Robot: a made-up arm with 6 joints. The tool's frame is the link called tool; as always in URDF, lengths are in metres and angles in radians. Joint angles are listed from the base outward.
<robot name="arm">
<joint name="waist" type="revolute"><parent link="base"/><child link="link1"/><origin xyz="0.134 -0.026 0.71"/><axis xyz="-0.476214 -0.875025 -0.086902"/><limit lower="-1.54" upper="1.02"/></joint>
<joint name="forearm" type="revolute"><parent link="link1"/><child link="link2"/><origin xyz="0.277 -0.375 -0.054"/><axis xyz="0 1 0"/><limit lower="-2.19" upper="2.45"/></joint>
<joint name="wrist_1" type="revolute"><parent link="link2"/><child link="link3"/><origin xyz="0.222 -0.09 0.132"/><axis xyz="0 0 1"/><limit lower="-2.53" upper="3.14"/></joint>
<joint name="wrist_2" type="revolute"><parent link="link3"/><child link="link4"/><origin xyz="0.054 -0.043 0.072"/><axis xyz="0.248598 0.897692 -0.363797"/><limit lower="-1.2" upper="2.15"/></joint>
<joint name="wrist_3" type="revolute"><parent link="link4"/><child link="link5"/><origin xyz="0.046 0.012 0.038"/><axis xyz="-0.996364 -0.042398 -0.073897"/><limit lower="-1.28" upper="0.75"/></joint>
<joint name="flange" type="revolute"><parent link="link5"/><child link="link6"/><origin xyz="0.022 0.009 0.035"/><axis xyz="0 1 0"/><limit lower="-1.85" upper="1.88"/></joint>
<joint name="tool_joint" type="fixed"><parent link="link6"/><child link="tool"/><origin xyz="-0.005 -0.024 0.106"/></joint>
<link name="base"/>
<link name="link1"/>
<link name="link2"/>
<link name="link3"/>
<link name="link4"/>
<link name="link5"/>
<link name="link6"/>
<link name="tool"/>
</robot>
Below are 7 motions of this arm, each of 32 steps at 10 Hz.
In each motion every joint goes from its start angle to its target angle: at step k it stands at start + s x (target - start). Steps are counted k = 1, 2, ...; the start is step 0. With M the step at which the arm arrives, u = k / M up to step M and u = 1 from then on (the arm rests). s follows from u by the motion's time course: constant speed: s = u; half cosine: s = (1 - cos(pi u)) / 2; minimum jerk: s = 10 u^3 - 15 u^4 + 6 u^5.
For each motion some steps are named. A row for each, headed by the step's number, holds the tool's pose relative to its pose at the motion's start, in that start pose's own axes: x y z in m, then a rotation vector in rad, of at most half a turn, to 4 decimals.
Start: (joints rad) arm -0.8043 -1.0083 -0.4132 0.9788 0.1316 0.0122
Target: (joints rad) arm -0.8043 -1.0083 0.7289 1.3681 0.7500 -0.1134
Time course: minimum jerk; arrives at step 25
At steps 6, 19, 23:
6: 0.0047 0.0323 -0.0002 -0.1335 0.0152 0.0520
19: -0.0476 0.2544 -0.1432 -1.3413 0.0096 0.5336
23: -0.0603 0.2638 -0.1695 -1.4758 -0.0038 0.5885

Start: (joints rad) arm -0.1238 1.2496 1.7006 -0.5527 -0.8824 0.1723
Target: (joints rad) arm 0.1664 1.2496 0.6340 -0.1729 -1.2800 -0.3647
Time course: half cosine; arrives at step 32
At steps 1, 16, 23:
1: -0.0002 0.0003 0.0000 0.0000 -0.0022 -0.0029
16: -0.0529 0.0936 -0.0134 -0.0722 -0.5629 -0.5450
23: -0.0825 0.1873 -0.0569 -0.1882 -1.0232 -0.8063

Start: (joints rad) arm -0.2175 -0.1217 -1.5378 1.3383 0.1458 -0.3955
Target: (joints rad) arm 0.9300 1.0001 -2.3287 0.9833 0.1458 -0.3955
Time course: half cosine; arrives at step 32
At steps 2, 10, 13, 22, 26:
2: -0.0057 -0.0015 0.0034 0.0064 -0.0080 -0.0038
10: -0.1315 -0.0498 0.0724 0.1586 -0.1816 -0.0969
13: -0.2085 -0.0933 0.1076 0.2637 -0.2837 -0.1648
22: -0.4266 -0.2796 0.1696 0.6324 -0.5530 -0.4419
26: -0.4838 -0.3488 0.1732 0.7565 -0.6154 -0.5546

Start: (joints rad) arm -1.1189 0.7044 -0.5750 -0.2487 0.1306 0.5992
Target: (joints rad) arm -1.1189 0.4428 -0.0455 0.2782 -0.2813 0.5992
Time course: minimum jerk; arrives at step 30
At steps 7, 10, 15, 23, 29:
7: 0.0003 -0.0068 0.0036 0.0380 0.0168 0.0614
10: 0.0011 -0.0152 0.0082 0.0879 0.0425 0.1474
15: 0.0037 -0.0283 0.0169 0.1876 0.1115 0.3420
23: 0.0052 -0.0320 0.0250 0.2868 0.2314 0.5902
29: 0.0046 -0.0308 0.0260 0.3015 0.2595 0.6365

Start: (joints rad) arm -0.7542 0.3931 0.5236 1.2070 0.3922 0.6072
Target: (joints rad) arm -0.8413 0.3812 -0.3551 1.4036 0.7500 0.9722
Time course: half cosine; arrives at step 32
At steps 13, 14, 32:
13: 0.0666 -0.0583 -0.0137 0.1950 0.2708 0.0216
14: 0.0757 -0.0651 -0.0174 0.2199 0.3081 0.0284
32: 0.1839 -0.1189 -0.0932 0.4995 0.7781 0.1929

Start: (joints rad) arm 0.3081 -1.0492 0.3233 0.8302 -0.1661 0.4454
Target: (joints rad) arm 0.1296 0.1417 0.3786 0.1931 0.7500 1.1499
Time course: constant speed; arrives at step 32
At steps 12, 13, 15, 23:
12: 0.2577 0.0068 -0.0519 -0.3171 0.5356 -0.1381
13: 0.2779 0.0064 -0.0623 -0.3435 0.5784 -0.1472
15: 0.3173 0.0051 -0.0856 -0.3962 0.6628 -0.1643
23: 0.4538 -0.0036 -0.2093 -0.6095 0.9789 -0.2209

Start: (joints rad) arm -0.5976 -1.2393 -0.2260 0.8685 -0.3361 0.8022
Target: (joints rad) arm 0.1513 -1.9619 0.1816 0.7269 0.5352 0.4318
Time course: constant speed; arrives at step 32
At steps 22, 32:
22: -0.3978 0.2024 -0.3018 -1.0084 -1.1869 0.1070
32: -0.4487 0.1337 -0.5001 -1.2666 -1.8939 0.1522

